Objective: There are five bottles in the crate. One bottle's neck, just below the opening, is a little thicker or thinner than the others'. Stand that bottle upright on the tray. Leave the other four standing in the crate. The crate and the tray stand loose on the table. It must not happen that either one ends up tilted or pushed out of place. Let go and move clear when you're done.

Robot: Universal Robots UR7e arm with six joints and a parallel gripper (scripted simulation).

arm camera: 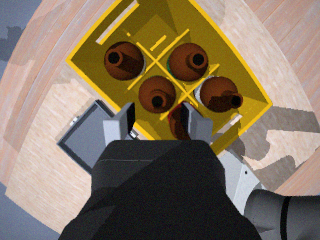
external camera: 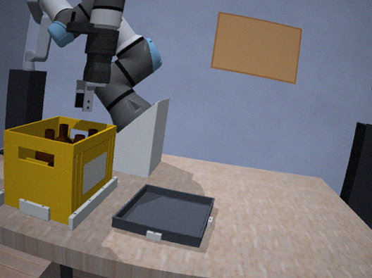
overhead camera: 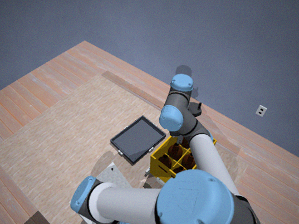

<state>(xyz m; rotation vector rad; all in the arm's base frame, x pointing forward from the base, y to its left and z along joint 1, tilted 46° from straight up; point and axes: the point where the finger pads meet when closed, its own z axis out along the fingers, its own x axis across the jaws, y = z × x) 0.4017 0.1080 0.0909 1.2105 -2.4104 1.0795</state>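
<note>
Now: hand 1 cm short of the yellow crate, 4 cm to the left of it and 16 cm above it. Round my hand: dark tray 5 cm behind, 23 cm to the left, 23 cm below; then bottle 9 cm ahead, 1 cm to the left, 15 cm below.
</note>
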